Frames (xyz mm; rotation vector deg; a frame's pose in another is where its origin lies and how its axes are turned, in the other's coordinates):
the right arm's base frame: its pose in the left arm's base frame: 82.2 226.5 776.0 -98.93 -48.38 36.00
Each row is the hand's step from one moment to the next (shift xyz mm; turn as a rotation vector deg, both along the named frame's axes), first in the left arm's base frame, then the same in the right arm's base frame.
Working: the left arm's base frame: its pose in the right arm's base frame: -225.4 763.8 161.3 98.93 48.38 -36.00

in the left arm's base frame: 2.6 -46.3 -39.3 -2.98 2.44 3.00
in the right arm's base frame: -34.9 46.7 -17.2 0.10 -4.01 2.78
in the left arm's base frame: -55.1 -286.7 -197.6 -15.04 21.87 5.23
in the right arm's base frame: -259.6 229.1 -66.4 8.10 -12.55 22.55
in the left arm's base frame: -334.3 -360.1 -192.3 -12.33 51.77 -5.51
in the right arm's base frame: -488.3 172.8 100.6 33.48 -7.22 41.10
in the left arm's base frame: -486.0 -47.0 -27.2 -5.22 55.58 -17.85
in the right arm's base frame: -334.0 -78.3 348.5 40.91 5.50 41.61
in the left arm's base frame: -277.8 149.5 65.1 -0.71 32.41 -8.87
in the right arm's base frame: -51.7 -154.5 277.9 25.27 2.28 22.04
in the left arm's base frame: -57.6 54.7 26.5 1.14 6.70 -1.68
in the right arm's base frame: 8.0 -48.9 67.5 6.01 0.62 3.54
